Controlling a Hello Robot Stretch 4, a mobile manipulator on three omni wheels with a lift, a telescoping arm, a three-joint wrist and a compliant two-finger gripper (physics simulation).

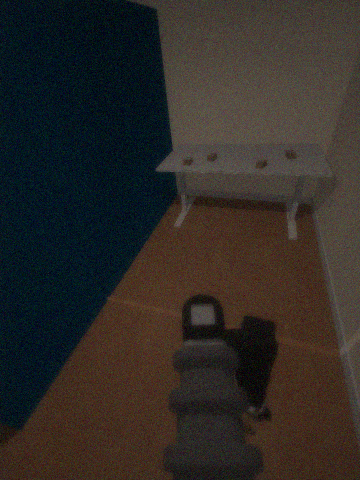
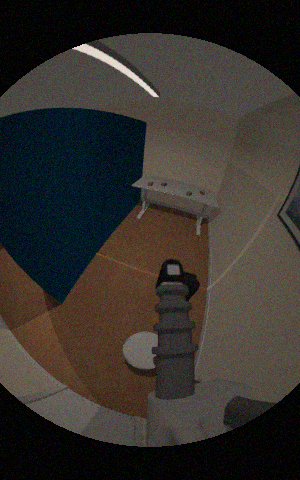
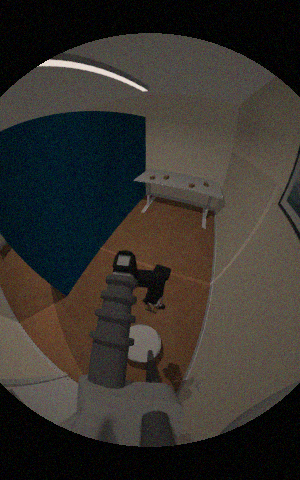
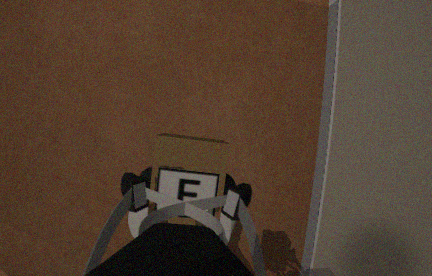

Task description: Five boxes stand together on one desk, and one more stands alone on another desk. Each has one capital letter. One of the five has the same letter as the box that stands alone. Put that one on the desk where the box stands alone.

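Frame: origin at the robot's base, x ahead, y left, z up, level; millimetres.
Seen in the pictures: gripper, fingertip midpoint: (image 3: pixel 153 304) (image 4: pixel 187 185); robot's base at its link origin: (image 2: pixel 143 349) (image 3: pixel 140 342).
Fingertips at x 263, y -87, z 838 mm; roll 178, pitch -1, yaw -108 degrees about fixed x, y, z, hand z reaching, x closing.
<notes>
Offsets run from my fingertips to a thing's middle. Level surfaces: height alone.
My gripper (image 4: pixel 187 185) (image 1: pixel 259 413) (image 3: pixel 155 305) is shut on a brown box @[dy -1, dx +4, dz +20 mm] (image 4: pixel 192 153) with a white label, held above the floor. The black letter looks like E or F; a finger strap hides its lower part. The white desk @[dz -146 mm] (image 1: pixel 235 161) (image 2: pixel 176 190) (image 3: pixel 179 182) stands far ahead, well beyond the gripper. Several small brown boxes stand on it: two at the left, one (image 1: pixel 187 161) and one (image 1: pixel 212 156), and two at the right, one @[dy -523, dx +1817, dz -121 mm] (image 1: pixel 261 163) and one (image 1: pixel 291 154). Their letters are too small to read. The lone box's desk does not show.
A tall dark blue wall (image 1: pixel 80 200) (image 2: pixel 70 190) (image 3: pixel 75 185) runs along the left. A beige wall (image 4: pixel 385 125) (image 2: pixel 255 300) is close on the right, with a skirting board (image 4: pixel 325 125) at its foot. A round white disc (image 2: pixel 140 350) (image 3: pixel 145 344) shows low by the arm. The orange floor @[dz -867 mm] (image 1: pixel 235 260) lies between.
</notes>
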